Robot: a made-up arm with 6 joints.
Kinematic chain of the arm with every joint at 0, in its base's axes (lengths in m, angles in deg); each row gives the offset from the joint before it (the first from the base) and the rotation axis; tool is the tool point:
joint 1: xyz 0 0 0.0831 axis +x
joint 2: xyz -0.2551 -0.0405 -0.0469 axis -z
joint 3: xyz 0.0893 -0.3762 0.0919 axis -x
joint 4: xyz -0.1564 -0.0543 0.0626 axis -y
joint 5: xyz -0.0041 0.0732 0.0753 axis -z
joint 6: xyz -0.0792 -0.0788 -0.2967 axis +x
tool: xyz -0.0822 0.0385 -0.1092
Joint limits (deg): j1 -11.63..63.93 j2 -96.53..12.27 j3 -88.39..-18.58 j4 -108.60..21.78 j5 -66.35..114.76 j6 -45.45..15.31
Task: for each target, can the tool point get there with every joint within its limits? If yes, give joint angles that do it. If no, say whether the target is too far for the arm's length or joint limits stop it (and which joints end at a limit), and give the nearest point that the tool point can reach.
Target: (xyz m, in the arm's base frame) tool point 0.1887 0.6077 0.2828
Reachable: no: joint limits stop it (at a limit: joint 1, joint 2, joint 4, joint 5, joint 6) | nearest point 0.1732 0.2572 0.0788 | short by 0.406 m
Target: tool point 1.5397 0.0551 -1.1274
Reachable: no: too far | nearest point 0.4253 -0.1559 -0.3173 | short by 1.394 m
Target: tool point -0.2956 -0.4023 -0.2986
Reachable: yes | joints 50.49 -52.61 -33.28 -48.73 50.46 -18.14
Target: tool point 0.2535 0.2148 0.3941
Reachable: no: joint limits stop it (at a limit: joint 1, joint 2, joint 3, joint 4, joint 5, joint 6) | nearest point 0.2077 0.2493 0.0870 | short by 0.312 m
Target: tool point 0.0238 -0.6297 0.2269
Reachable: yes | joints 3.10 -68.96 -47.80 -74.64 35.89 -27.73
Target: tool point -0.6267 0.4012 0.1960
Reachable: no: joint limits stop it (at a limit: joint 1, joint 2, joint 3, joint 5) | nearest point -0.5113 0.0466 -0.0368 | short by 0.440 m
